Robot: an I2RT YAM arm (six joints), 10 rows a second.
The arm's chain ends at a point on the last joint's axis. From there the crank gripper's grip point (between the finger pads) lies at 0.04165 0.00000 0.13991 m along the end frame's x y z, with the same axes.
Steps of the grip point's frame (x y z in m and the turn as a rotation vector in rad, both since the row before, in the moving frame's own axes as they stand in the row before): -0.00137 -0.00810 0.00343 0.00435 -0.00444 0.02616; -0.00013 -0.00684 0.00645 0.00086 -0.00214 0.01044; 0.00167 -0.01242 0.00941 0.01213 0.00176 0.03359; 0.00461 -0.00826 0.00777 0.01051 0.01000 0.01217; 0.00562 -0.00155 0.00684 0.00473 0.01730 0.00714
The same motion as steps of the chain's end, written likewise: -0.00074 -0.00857 0.00325 0.00435 -0.00444 0.02616; 0.00017 -0.00715 0.00636 0.00086 -0.00214 0.01044; 0.00142 -0.01213 0.00949 0.01213 0.00176 0.03359; 0.00321 -0.00731 0.00820 0.01051 0.01000 0.01217; 0.00320 -0.00120 0.00758 0.00473 0.01730 0.00714
